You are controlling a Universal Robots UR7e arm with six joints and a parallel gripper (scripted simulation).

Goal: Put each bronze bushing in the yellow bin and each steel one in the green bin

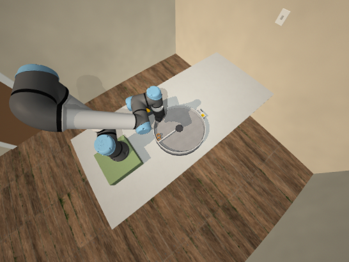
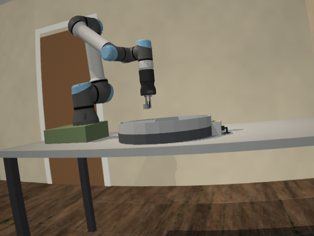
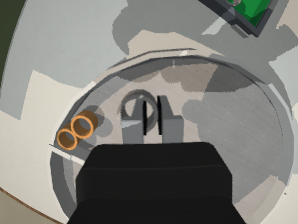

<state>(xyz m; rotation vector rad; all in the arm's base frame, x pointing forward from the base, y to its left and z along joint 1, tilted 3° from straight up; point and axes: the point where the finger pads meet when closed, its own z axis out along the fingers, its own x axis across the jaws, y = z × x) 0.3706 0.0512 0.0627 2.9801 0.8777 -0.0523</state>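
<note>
The yellow bin is 230 mm to the left of my hand and 130 mm below it. Also, from my hand: grey turntable: 120 mm ahead, 110 mm to the right, 110 mm below.
</note>
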